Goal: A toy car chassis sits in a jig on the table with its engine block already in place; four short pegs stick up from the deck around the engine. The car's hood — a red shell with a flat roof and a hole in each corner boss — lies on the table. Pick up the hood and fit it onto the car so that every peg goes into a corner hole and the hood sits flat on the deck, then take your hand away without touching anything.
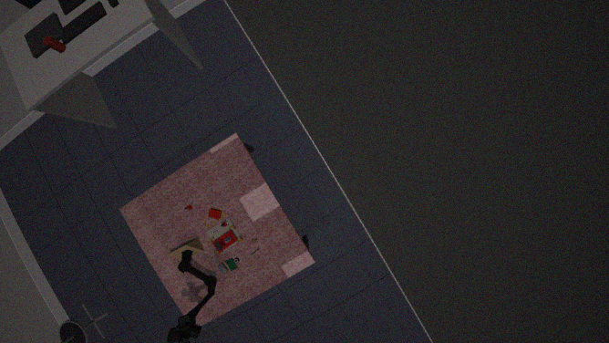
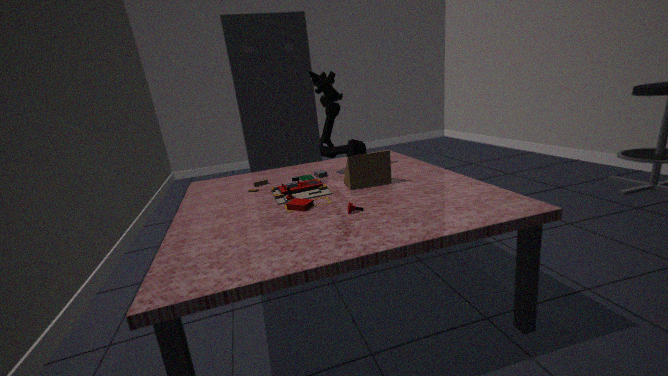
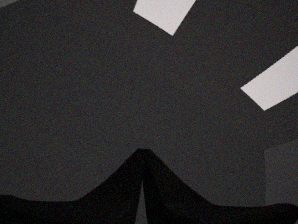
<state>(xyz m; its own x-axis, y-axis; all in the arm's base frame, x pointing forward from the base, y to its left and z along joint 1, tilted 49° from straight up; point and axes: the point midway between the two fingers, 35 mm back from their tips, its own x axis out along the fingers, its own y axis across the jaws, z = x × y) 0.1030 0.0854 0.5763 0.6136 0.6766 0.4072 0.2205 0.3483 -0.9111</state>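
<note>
The red hood lies 57 cm to the left of my gripper tip, 53 cm below it and 16 cm ahead of it. From my gripper tip the other things lie so: grey jig: 54 cm below, 35 cm to the left, 16 cm ahead; green item: 55 cm below, 10 cm to the left, 10 cm ahead.
</note>
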